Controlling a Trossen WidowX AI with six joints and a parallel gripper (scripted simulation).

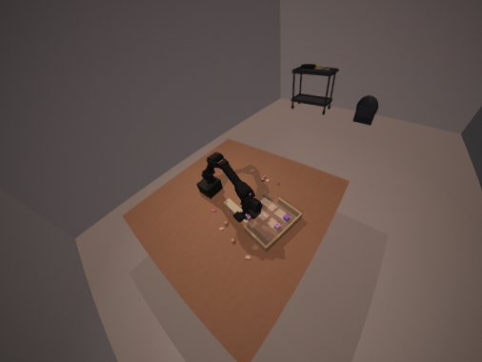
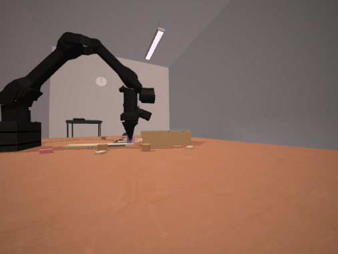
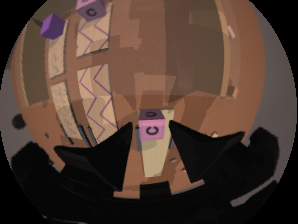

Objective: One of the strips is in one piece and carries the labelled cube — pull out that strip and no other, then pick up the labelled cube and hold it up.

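The one-piece strip lies 110 mm behind my gripper tip, 20 mm to the left of it and 20 mm below it.
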